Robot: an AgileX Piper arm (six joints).
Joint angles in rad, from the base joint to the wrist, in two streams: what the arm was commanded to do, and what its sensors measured. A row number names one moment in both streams.
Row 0, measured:
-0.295, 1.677, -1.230, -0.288, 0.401, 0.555
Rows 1 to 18, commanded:
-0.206, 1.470, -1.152, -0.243, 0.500, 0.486
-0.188, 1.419, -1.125, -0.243, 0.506, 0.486
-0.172, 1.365, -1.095, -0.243, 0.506, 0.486
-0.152, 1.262, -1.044, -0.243, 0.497, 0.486
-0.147, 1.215, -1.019, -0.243, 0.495, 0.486
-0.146, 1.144, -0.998, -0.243, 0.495, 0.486
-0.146, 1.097, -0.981, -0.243, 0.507, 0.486
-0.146, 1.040, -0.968, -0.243, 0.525, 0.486
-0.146, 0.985, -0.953, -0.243, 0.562, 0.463
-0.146, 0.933, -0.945, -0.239, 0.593, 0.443
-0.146, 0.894, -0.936, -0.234, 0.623, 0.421
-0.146, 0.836, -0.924, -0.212, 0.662, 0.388
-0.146, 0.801, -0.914, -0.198, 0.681, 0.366
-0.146, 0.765, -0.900, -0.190, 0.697, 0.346
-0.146, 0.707, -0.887, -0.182, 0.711, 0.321
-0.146, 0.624, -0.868, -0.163, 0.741, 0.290
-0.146, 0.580, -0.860, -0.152, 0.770, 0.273
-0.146, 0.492, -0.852, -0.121, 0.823, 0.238
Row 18, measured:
-0.149, 0.680, -0.881, -0.180, 0.717, 0.333
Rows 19 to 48, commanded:
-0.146, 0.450, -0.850, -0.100, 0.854, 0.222
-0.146, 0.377, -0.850, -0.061, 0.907, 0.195
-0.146, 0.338, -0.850, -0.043, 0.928, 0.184
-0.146, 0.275, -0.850, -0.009, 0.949, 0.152
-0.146, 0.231, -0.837, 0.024, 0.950, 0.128
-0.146, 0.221, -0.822, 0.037, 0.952, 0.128
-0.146, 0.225, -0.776, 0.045, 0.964, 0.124
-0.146, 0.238, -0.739, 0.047, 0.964, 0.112
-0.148, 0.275, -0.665, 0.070, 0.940, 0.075
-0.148, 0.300, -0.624, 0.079, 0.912, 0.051
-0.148, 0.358, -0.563, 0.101, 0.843, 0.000
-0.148, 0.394, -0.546, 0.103, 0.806, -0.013
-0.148, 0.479, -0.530, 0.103, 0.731, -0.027
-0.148, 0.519, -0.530, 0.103, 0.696, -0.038
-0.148, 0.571, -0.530, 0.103, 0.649, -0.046
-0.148, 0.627, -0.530, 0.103, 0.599, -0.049
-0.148, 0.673, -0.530, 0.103, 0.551, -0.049
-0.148, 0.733, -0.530, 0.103, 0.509, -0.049
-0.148, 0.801, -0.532, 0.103, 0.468, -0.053
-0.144, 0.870, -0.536, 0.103, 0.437, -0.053
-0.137, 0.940, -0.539, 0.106, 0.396, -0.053
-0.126, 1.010, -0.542, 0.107, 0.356, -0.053
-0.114, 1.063, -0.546, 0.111, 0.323, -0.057
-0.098, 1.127, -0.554, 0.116, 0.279, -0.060
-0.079, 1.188, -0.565, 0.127, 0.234, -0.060
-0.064, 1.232, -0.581, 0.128, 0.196, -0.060
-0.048, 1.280, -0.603, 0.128, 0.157, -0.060
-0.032, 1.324, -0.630, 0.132, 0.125, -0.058
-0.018, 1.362, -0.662, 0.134, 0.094, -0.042
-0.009, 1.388, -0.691, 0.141, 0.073, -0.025
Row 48, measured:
-0.050, 1.276, -0.597, 0.118, 0.207, -0.048
